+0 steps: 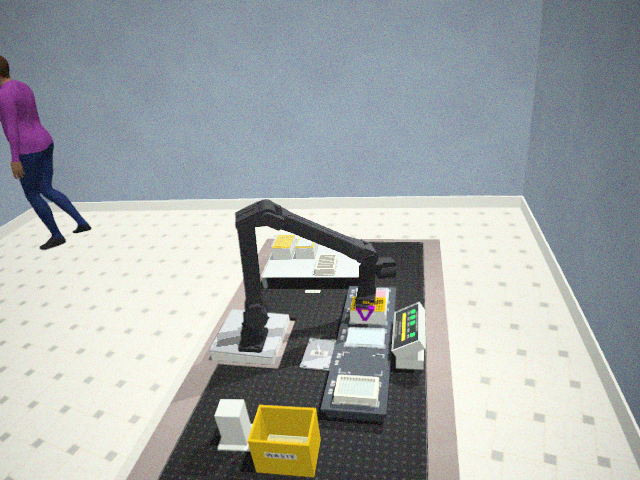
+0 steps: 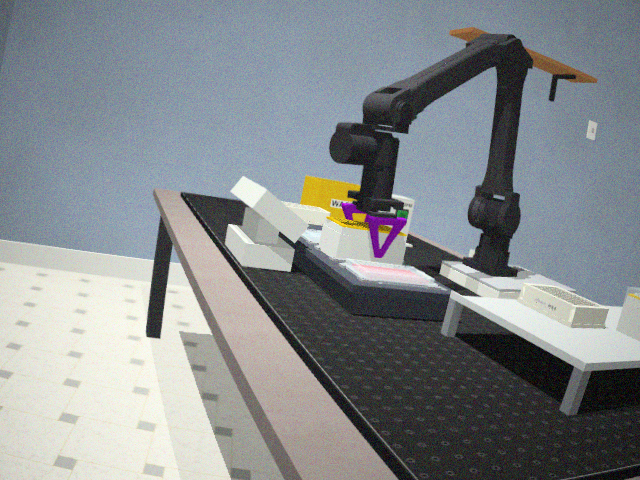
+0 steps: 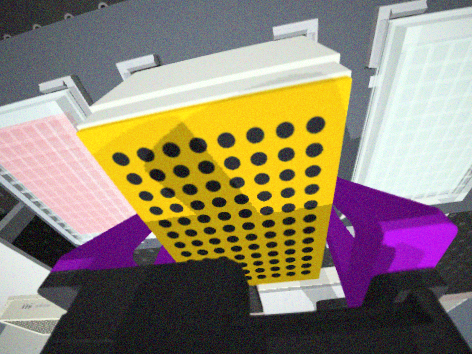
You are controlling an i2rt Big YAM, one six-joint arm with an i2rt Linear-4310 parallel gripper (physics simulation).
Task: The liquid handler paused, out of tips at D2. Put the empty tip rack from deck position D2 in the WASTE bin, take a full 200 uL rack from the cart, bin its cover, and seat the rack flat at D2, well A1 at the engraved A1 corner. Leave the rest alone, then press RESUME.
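Frame: origin at the arm's base, x left, y down, z back, level; metres.
Where they show: gripper, between the fingertips: (image 1: 365, 313) (image 2: 367, 251); arm's base, origin of its link: (image 1: 253, 340) (image 2: 489, 270) (image 3: 347, 305).
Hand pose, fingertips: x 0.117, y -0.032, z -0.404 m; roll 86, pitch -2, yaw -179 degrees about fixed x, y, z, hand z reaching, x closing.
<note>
Each offset is from my fingertips to the top centre of the thing. "pt": to the spot under its first point. Level surfaces: height alone.
A tip rack with a yellow top full of dark holes {pt dy -0.046, dx -0.007, dz -0.052 m} (image 1: 379, 304) (image 2: 338, 238) (image 3: 280, 112) stands uncovered on the dark deck {dy +0.015 m} (image 1: 361, 360) between a pink plate and a pale plate. My gripper (image 1: 364, 312) (image 2: 373, 227) points down over it. Its purple fingers stand close against the two sides and the gripper looks shut on the rack, though the tips are partly hidden. The yellow WASTE bin {dy -0.073, dx -0.561, dz +0.198 m} (image 1: 284, 462) (image 2: 323, 192) holds a cream piece. The cart {dy -0.004, dx +0.396, dz +0.230 m} (image 1: 289, 270) (image 2: 594, 356) bears yellow-topped boxes {dy -0.068, dx +0.468, dz +0.391 m} (image 1: 283, 246). The control panel with green buttons {pt dy -0.059, dx -0.158, dz -0.148 m} (image 1: 408, 328) stands beside the deck.
The pink plate {dy +0.001, dx +0.124, dz -0.022 m} (image 2: 387, 272) (image 3: 50, 170) and the pale plate {dy +0.001, dx -0.124, dz -0.003 m} (image 1: 365, 336) (image 3: 425, 110) flank the rack closely. A cream rack {dy -0.017, dx -0.371, dz +0.016 m} (image 1: 356, 390) sits at the deck's near end. Another cream rack {dy -0.029, dx +0.328, dz +0.178 m} (image 1: 325, 264) (image 2: 560, 304) is on the cart. A white block {dy -0.068, dx -0.510, dz +0.360 m} (image 1: 232, 421) stands beside the bin.
</note>
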